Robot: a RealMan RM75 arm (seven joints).
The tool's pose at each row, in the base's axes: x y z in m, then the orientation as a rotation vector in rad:
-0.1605, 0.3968, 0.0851, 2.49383, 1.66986, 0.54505
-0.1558, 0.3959, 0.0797, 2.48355, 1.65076, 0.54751
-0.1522, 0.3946, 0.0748, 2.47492, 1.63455, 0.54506
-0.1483, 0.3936, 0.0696, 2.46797, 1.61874, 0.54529
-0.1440, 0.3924, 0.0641, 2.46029, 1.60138, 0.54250
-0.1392, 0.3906, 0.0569, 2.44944, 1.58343, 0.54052
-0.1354, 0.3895, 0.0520, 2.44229, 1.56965, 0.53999
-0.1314, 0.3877, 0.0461, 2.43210, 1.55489, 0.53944
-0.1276, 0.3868, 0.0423, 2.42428, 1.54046, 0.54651
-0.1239, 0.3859, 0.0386, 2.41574, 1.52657, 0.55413
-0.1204, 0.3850, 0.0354, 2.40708, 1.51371, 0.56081
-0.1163, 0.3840, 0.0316, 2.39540, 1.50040, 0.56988
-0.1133, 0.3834, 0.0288, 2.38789, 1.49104, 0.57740
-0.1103, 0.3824, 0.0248, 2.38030, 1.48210, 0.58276
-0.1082, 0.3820, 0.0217, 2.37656, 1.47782, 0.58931
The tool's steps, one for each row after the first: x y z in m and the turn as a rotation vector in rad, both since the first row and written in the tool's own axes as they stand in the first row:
-0.0005, 0.0030, 0.0065, -0.01803, -0.00781, 0.00346
-0.0017, 0.0054, 0.0122, -0.03228, -0.01726, 0.00623
-0.0025, 0.0078, 0.0182, -0.04573, -0.02433, 0.00988
-0.0035, 0.0106, 0.0247, -0.05986, -0.03403, 0.01375
-0.0053, 0.0135, 0.0328, -0.07665, -0.04440, 0.01642
-0.0062, 0.0160, 0.0385, -0.08894, -0.05133, 0.01918
-0.0079, 0.0186, 0.0452, -0.10385, -0.05953, 0.02090
-0.0083, 0.0213, 0.0499, -0.11866, -0.06188, 0.02417
-0.0088, 0.0239, 0.0545, -0.13379, -0.06386, 0.02691
-0.0092, 0.0265, 0.0586, -0.14823, -0.06612, 0.02908
-0.0096, 0.0294, 0.0634, -0.16553, -0.06781, 0.03013
-0.0098, 0.0315, 0.0670, -0.17746, -0.06796, 0.03132
-0.0107, 0.0335, 0.0716, -0.18874, -0.06942, 0.03215
-0.0111, 0.0347, 0.0752, -0.19508, -0.06746, 0.03275

